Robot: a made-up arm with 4 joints.
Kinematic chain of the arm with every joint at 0, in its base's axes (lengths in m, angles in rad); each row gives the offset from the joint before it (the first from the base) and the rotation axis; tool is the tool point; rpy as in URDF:
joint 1: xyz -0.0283 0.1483 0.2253 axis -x
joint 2: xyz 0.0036 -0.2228 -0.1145 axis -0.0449 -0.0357 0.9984
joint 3: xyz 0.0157 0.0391 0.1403 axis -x
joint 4: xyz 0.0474 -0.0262 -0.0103 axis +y
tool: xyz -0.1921 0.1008 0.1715 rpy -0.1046 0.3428 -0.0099
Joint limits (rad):
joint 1: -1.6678..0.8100
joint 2: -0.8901..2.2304
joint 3: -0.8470..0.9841
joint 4: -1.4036..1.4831
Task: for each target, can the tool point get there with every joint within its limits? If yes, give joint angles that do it. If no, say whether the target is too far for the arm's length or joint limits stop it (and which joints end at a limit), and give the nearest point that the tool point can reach.
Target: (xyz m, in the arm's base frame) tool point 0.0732 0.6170 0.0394
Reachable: no: joint limits stop it (at a limit: joint 1, joint 2, joint 4) | nearest point 0.0572 0.3330 -0.0945 | short by 0.314 m
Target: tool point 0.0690 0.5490 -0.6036
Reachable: no: too far | nearest point -0.0491 0.2960 -0.1985 | short by 0.492 m
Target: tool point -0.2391 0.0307 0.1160
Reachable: yes | joints -1.0300 0.2192 -0.1122 -0.6385
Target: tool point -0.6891 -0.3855 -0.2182
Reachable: no: too far | nearest point -0.3029 -0.1348 -0.0099 | short by 0.505 m
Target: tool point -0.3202 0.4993 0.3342
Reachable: no: joint limits stop it (at a limit: joint 1, joint 4) | nearest point -0.2008 0.2822 0.3473 | short by 0.248 m
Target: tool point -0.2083 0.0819 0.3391
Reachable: yes | joints 0.2294 0.1411 0.4400 -0.2232
